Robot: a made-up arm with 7 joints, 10 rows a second.
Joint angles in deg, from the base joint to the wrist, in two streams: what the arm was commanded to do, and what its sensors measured. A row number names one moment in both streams.
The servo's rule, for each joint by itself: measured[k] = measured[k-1] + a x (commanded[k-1-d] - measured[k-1]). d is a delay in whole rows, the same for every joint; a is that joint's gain. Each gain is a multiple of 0.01, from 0.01 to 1. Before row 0 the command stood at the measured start. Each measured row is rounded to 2 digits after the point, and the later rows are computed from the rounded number. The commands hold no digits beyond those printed.
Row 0, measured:
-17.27, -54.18, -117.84, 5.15, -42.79, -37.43, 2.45
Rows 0 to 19, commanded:
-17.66, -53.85, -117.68, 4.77, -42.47, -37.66, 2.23
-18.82, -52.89, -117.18, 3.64, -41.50, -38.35, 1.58
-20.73, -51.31, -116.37, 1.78, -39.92, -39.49, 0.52
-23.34, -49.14, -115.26, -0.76, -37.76, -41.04, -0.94
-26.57, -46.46, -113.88, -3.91, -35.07, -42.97, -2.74
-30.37, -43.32, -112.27, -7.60, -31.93, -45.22, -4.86
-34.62, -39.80, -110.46, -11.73, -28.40, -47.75, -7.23
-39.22, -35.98, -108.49, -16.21, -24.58, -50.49, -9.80
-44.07, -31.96, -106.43, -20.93, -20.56, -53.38, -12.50
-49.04, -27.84, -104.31, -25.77, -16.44, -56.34, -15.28
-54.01, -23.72, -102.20, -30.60, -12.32, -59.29, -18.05
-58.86, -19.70, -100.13, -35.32, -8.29, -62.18, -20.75
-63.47, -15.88, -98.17, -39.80, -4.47, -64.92, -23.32
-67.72, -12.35, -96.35, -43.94, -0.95, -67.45, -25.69
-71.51, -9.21, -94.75, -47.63, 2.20, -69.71, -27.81
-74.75, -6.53, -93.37, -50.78, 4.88, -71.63, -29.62
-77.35, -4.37, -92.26, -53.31, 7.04, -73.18, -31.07
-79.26, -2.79, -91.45, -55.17, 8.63, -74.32, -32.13
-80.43, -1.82, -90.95, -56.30, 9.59, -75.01, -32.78
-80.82, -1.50, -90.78, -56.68, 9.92, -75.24, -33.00
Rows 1 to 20, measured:
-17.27, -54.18, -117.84, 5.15, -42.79, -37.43, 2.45
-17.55, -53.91, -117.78, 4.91, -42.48, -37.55, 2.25
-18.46, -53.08, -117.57, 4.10, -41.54, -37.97, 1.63
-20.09, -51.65, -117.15, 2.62, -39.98, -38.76, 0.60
-22.43, -49.62, -116.49, 0.46, -37.85, -39.95, -0.83
-25.41, -47.06, -115.58, -2.34, -35.18, -41.52, -2.61
-28.98, -44.03, -114.42, -5.71, -32.06, -43.44, -4.70
-33.04, -40.60, -113.03, -9.56, -28.55, -45.68, -7.05
-37.49, -36.86, -111.44, -13.82, -24.74, -48.18, -9.61
-42.23, -32.89, -109.69, -18.37, -20.73, -50.88, -12.30
-47.13, -28.80, -107.81, -23.11, -16.61, -53.72, -15.07
-52.08, -24.69, -105.85, -27.90, -12.49, -56.62, -17.84
-56.96, -20.65, -103.85, -32.65, -8.46, -59.51, -20.55
-61.65, -16.79, -101.86, -37.23, -4.63, -62.32, -23.13
-66.02, -13.19, -99.93, -41.52, -1.10, -64.99, -25.51
-69.97, -9.97, -98.12, -45.43, 2.07, -67.44, -27.65
-73.41, -7.18, -96.46, -48.85, 4.77, -69.62, -29.48
-76.25, -4.90, -94.99, -51.70, 6.95, -71.47, -30.96
-78.42, -3.19, -93.75, -53.92, 8.56, -72.95, -32.05
-79.87, -2.08, -92.77, -55.44, 9.55, -74.02, -32.73
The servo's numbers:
d 1
a 0.72 0.81 0.35 0.64 0.96 0.52 0.93

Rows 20 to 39, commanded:
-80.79, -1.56, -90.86, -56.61, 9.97, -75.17, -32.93
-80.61, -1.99, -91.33, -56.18, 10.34, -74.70, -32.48
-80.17, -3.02, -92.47, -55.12, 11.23, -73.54, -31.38
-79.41, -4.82, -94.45, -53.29, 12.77, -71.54, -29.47
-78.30, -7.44, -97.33, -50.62, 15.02, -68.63, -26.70
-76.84, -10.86, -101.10, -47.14, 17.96, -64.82, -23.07
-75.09, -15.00, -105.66, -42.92, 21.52, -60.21, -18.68
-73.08, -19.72, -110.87, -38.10, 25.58, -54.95, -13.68
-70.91, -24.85, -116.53, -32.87, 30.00, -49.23, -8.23
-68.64, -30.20, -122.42, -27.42, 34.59, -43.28, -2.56
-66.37, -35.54, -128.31, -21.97, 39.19, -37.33, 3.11
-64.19, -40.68, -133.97, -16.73, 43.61, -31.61, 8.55
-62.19, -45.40, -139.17, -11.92, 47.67, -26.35, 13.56
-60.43, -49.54, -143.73, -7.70, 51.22, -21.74, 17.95
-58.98, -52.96, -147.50, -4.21, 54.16, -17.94, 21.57
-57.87, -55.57, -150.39, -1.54, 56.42, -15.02, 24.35
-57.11, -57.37, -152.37, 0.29, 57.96, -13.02, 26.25
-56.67, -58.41, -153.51, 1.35, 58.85, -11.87, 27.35
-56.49, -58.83, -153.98, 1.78, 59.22, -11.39, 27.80
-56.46, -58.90, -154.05, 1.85, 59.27, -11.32, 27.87
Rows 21 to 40, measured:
-80.55, -1.61, -92.07, -56.23, 9.91, -74.65, -32.98
-80.72, -1.57, -91.65, -56.47, 9.97, -74.92, -32.93
-80.64, -1.91, -91.54, -56.28, 10.33, -74.81, -32.51
-80.30, -2.81, -91.87, -55.54, 11.19, -74.15, -31.46
-79.66, -4.44, -92.77, -54.10, 12.71, -72.79, -29.61
-78.68, -6.87, -94.37, -51.87, 14.93, -70.63, -26.90
-77.36, -10.10, -96.73, -48.84, 17.84, -67.61, -23.34
-75.73, -14.07, -99.86, -45.05, 21.37, -63.76, -19.01
-73.82, -18.65, -103.71, -40.60, 25.41, -59.18, -14.05
-71.72, -23.67, -108.20, -35.65, 29.82, -54.01, -8.64
-69.50, -28.96, -113.18, -30.38, 34.40, -48.43, -2.99
-67.25, -34.29, -118.48, -25.00, 39.00, -42.66, 2.68
-65.05, -39.47, -123.90, -19.71, 43.43, -36.91, 8.14
-62.99, -44.27, -129.24, -14.72, 47.50, -31.42, 13.18
-61.15, -48.54, -134.31, -10.23, 51.07, -26.39, 17.62
-59.59, -52.12, -138.93, -6.38, 54.04, -22.00, 21.29
-58.35, -54.91, -142.94, -3.28, 56.32, -18.37, 24.14
-57.46, -56.90, -146.24, -1.00, 57.89, -15.59, 26.10
-56.89, -58.12, -148.78, 0.50, 58.81, -13.66, 27.26
-56.60, -58.70, -150.60, 1.32, 59.20, -12.48, 27.76

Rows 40 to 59, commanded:
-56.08, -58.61, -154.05, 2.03, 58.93, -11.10, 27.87
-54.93, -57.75, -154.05, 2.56, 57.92, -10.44, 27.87
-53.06, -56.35, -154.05, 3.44, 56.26, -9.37, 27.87
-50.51, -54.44, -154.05, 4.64, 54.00, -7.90, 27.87
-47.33, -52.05, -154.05, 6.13, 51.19, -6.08, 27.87
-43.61, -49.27, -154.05, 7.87, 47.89, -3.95, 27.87
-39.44, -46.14, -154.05, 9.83, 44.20, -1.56, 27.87
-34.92, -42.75, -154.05, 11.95, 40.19, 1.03, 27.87
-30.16, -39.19, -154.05, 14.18, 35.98, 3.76, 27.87
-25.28, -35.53, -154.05, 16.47, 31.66, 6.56, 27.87
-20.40, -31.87, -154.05, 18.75, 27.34, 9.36, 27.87
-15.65, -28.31, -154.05, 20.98, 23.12, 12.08, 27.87
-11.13, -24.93, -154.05, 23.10, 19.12, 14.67, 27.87
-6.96, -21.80, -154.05, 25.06, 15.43, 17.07, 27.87
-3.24, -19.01, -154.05, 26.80, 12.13, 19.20, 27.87
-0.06, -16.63, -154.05, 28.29, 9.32, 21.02, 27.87
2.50, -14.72, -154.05, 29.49, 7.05, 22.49, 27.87
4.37, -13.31, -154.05, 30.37, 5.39, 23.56, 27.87
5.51, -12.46, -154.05, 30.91, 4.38, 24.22, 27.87
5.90, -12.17, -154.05, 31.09, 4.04, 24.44, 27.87
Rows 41 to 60, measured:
-56.50, -58.86, -151.81, 1.66, 59.27, -11.88, 27.86
-56.20, -58.66, -152.59, 1.90, 58.94, -11.47, 27.87
-55.29, -57.92, -153.10, 2.32, 57.96, -10.93, 27.87
-53.68, -56.65, -153.43, 3.04, 56.33, -10.12, 27.87
-51.40, -54.86, -153.65, 4.06, 54.09, -8.97, 27.87
-48.47, -52.58, -153.79, 5.38, 51.31, -7.47, 27.87
-44.97, -49.90, -153.88, 6.97, 48.03, -5.64, 27.87
-40.99, -46.85, -153.94, 8.80, 44.35, -3.52, 27.87
-36.62, -43.53, -153.98, 10.82, 40.36, -1.15, 27.87
-31.97, -40.01, -154.00, 12.97, 36.16, 1.40, 27.87
-27.15, -36.38, -154.02, 15.21, 31.84, 4.08, 27.87
-22.29, -32.73, -154.03, 17.48, 27.52, 6.83, 27.87
-17.51, -29.15, -154.04, 19.72, 23.30, 9.56, 27.87
-12.92, -25.73, -154.04, 21.88, 19.29, 12.22, 27.87
-8.63, -22.55, -154.04, 23.92, 15.58, 14.74, 27.87
-4.75, -19.68, -154.04, 25.76, 12.27, 17.06, 27.87
-1.37, -17.21, -154.04, 27.38, 9.44, 19.12, 27.87
1.42, -15.19, -154.04, 28.73, 7.15, 20.87, 27.87
3.54, -13.67, -154.04, 29.78, 5.46, 22.27, 27.87
4.96, -12.69, -154.04, 30.50, 4.42, 23.28, 27.87

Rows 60 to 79, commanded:
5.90, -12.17, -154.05, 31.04, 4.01, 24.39, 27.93
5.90, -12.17, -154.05, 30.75, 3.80, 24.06, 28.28
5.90, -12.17, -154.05, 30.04, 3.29, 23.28, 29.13
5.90, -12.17, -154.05, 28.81, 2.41, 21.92, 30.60
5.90, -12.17, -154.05, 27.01, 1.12, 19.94, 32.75
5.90, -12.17, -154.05, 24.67, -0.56, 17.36, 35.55
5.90, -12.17, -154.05, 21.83, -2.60, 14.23, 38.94
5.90, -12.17, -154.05, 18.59, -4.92, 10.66, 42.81
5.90, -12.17, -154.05, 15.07, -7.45, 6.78, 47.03
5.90, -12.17, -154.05, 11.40, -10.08, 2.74, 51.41
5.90, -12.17, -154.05, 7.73, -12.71, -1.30, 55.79
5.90, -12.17, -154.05, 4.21, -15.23, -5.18, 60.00
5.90, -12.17, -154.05, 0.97, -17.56, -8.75, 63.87
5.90, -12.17, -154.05, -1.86, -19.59, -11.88, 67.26
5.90, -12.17, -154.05, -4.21, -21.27, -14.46, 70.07
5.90, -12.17, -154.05, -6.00, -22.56, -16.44, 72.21
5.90, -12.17, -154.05, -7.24, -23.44, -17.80, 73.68
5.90, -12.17, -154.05, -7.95, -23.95, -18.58, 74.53
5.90, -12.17, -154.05, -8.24, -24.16, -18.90, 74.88
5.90, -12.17, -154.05, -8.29, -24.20, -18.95, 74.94
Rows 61 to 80, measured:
5.64, -12.27, -154.04, 30.88, 4.06, 23.88, 27.87
5.83, -12.19, -154.04, 30.98, 4.01, 24.15, 27.93
5.88, -12.17, -154.04, 30.83, 3.81, 24.10, 28.26
5.89, -12.17, -154.04, 30.32, 3.31, 23.67, 29.07
5.90, -12.17, -154.04, 29.35, 2.45, 22.76, 30.49
5.90, -12.17, -154.04, 27.85, 1.17, 21.29, 32.59
5.90, -12.17, -154.04, 25.81, -0.49, 19.25, 35.34
5.90, -12.17, -154.04, 23.26, -2.52, 16.64, 38.69
5.90, -12.17, -154.04, 20.27, -4.82, 13.53, 42.52
5.90, -12.17, -154.04, 16.94, -7.34, 10.02, 46.71
5.90, -12.17, -154.04, 13.39, -9.97, 6.23, 51.08
5.90, -12.17, -154.04, 9.77, -12.60, 2.31, 55.46
5.90, -12.17, -154.04, 6.21, -15.12, -1.58, 59.68
5.90, -12.17, -154.04, 2.86, -17.46, -5.31, 63.58
5.90, -12.17, -154.04, -0.16, -19.50, -8.73, 67.00
5.90, -12.17, -154.04, -2.75, -21.20, -11.71, 69.86
5.90, -12.17, -154.04, -4.83, -22.51, -14.17, 72.05
5.90, -12.17, -154.04, -6.37, -23.40, -16.06, 73.57
5.90, -12.17, -154.04, -7.38, -23.93, -17.37, 74.46
5.90, -12.17, -154.04, -7.93, -24.15, -18.17, 74.85

